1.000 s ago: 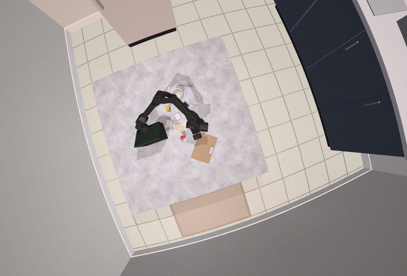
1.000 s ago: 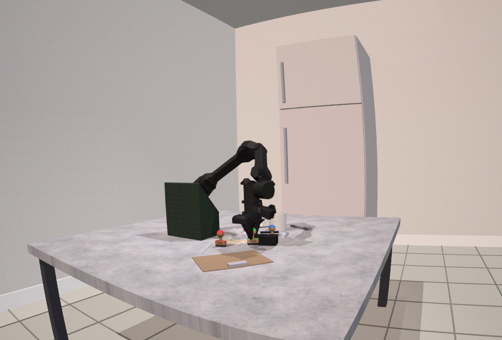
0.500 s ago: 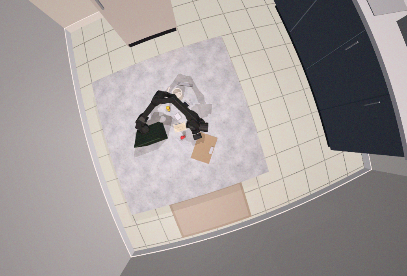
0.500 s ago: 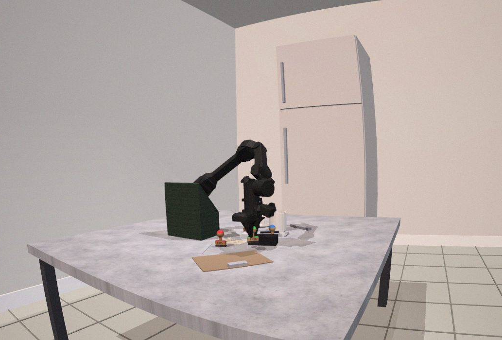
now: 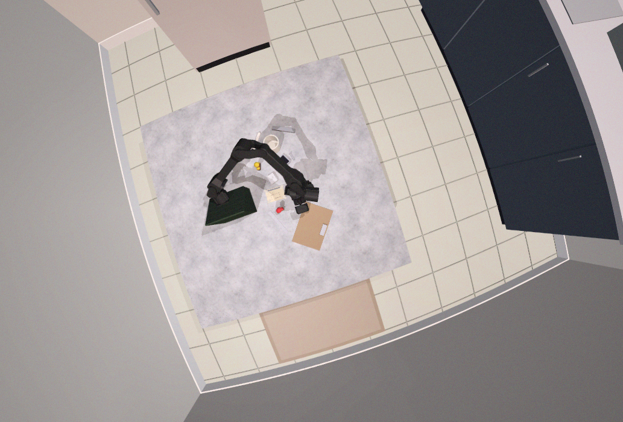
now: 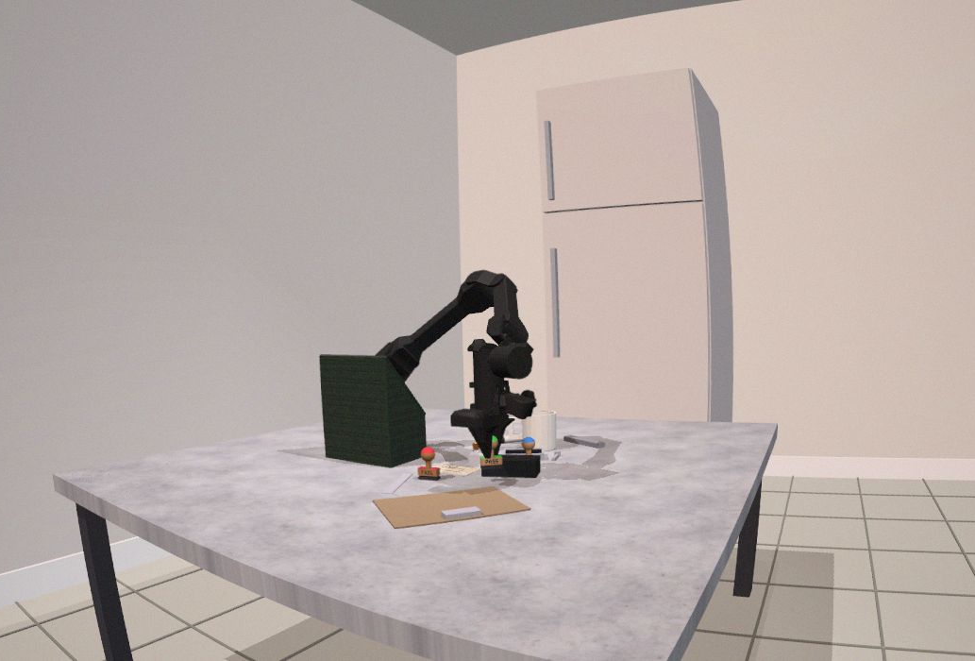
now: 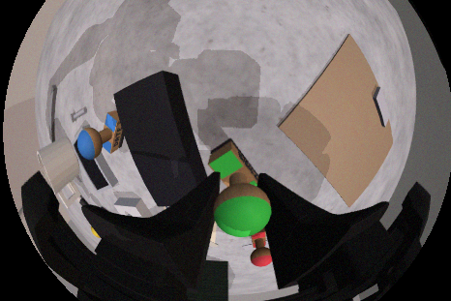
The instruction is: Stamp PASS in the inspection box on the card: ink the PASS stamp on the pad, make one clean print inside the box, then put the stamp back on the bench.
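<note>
My gripper tip is now 13 cm to the right of the blue-knobbed stamp, 3 cm above it and 2 cm short of it. Also, from my gripper tip: green-knobbed PASS stamp (right at my gripper tip); then red-knobbed stamp (12 cm behind, 4 cm to the right, 3 cm below); then cream card (12 cm behind, 6 cm to the left, 5 cm below).
</note>
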